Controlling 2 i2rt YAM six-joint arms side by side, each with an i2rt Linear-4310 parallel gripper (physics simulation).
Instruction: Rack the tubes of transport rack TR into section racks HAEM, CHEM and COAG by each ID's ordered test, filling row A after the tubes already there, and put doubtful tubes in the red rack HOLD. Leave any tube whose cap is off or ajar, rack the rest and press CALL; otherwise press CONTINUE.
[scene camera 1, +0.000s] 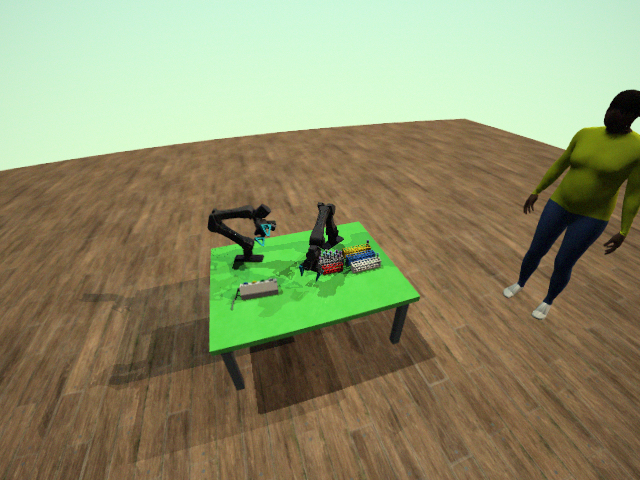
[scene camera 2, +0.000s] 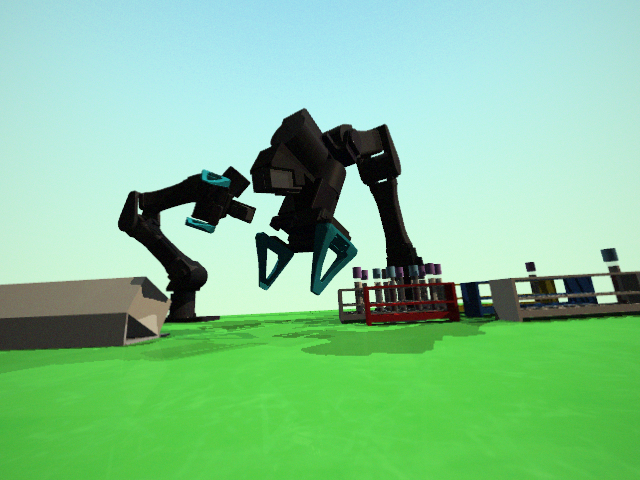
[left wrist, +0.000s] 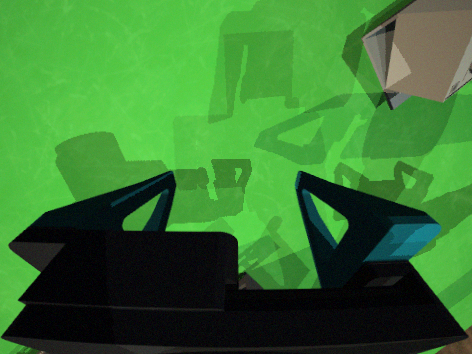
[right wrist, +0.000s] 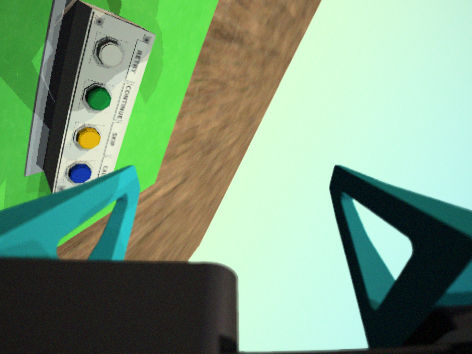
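Pixels of known places: left gripper, fingertip midpoint: (scene camera 1: 308, 279) (scene camera 2: 286, 291) (left wrist: 235, 177); right gripper, fingertip midpoint: (scene camera 1: 265, 241) (scene camera 2: 198, 202) (right wrist: 234, 176); left arm's base at its link origin: (scene camera 1: 332, 243); right arm's base at its link origin: (scene camera 1: 249, 258) (scene camera 2: 181, 321).
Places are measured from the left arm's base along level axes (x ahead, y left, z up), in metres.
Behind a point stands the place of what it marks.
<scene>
My left gripper (scene camera 1: 310, 276) {x 0.196, y -0.431, z 0.054 m} (scene camera 2: 290, 290) {x 0.196, y -0.431, z 0.054 m} (left wrist: 235, 177) {x 0.196, y -0.431, z 0.054 m} is open and empty, above the table in front of and left of the racks. My right gripper (scene camera 1: 263, 235) {x -0.071, y -0.522, z 0.255 m} (scene camera 2: 207, 201) {x -0.071, y -0.522, z 0.255 m} (right wrist: 234, 176) {x -0.071, y -0.522, z 0.255 m} is open and empty, raised at the left. The red rack (scene camera 1: 332, 268) {x 0.217, y -0.239, z 0.030 m} (scene camera 2: 454, 302) {x 0.260, y -0.190, z 0.027 m} stands in front of a grey rack (scene camera 2: 341, 304) {x 0.129, y -0.305, z 0.031 m} holding several upright tubes with purple or light-blue caps. A white rack (scene camera 1: 366, 265) {x 0.351, y -0.049, z 0.014 m} (scene camera 2: 504, 299) {x 0.309, y -0.150, z 0.028 m}, a blue rack (scene camera 1: 360, 256) {x 0.294, y -0.044, z 0.057 m} (scene camera 2: 471, 299) {x 0.239, y -0.114, z 0.028 m} and a yellow rack (scene camera 1: 356, 249) {x 0.224, y 0.002, z 0.054 m} stand to their right. Tube IDs and cap seating are too small to tell.
A button box (scene camera 1: 258, 289) {x 0.043, y -0.695, z 0.054 m} (scene camera 2: 62, 330) {x 0.068, y -0.673, z 0.020 m} (left wrist: 430, 45) {x 0.084, y -0.586, z 0.053 m} (right wrist: 107, 72) {x 0.031, y -0.618, z 0.064 m} stands front left. It has a green CONTINUE button (right wrist: 98, 97) {x 0.009, y -0.635, z 0.068 m}, a yellow button (right wrist: 88, 138) {x -0.019, y -0.678, z 0.068 m} and a blue button (right wrist: 80, 173) {x -0.045, y -0.719, z 0.069 m}. A person (scene camera 1: 589, 180) stands right of the table (scene camera 1: 361, 297) {x 0.493, y -0.290, z 0.000 m}.
</scene>
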